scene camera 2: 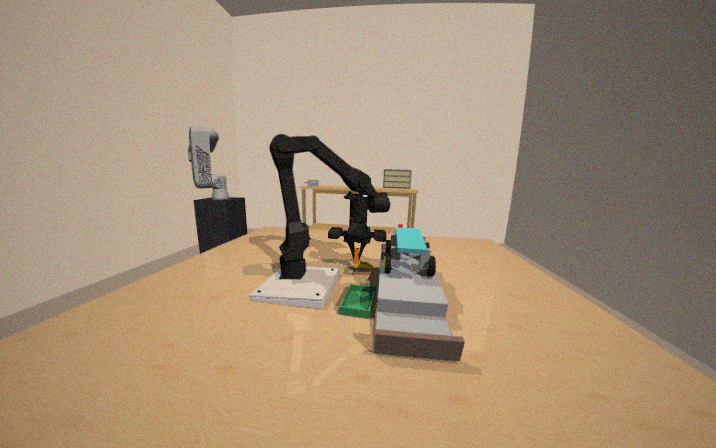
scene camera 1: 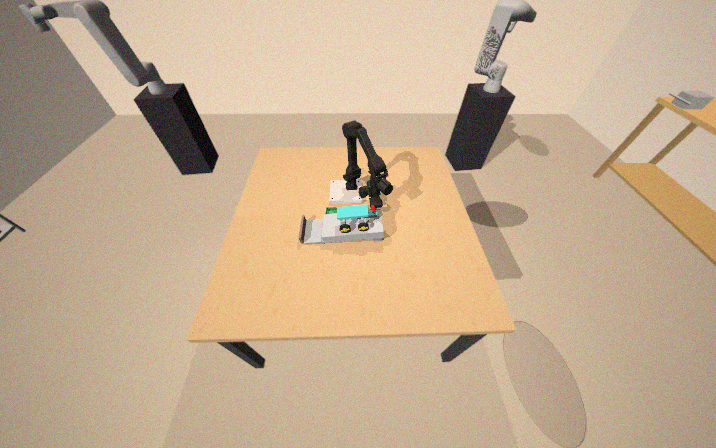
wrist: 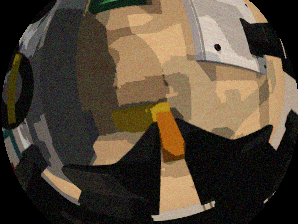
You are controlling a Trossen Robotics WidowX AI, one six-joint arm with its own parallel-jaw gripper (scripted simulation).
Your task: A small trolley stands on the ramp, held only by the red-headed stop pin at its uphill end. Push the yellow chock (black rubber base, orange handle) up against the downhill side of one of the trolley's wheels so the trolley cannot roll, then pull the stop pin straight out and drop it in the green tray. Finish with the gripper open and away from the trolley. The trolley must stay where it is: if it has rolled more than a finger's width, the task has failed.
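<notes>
Gripper visible, wrist view included, carrying a yellow chock. Teal-topped trolley in sight too.
</notes>
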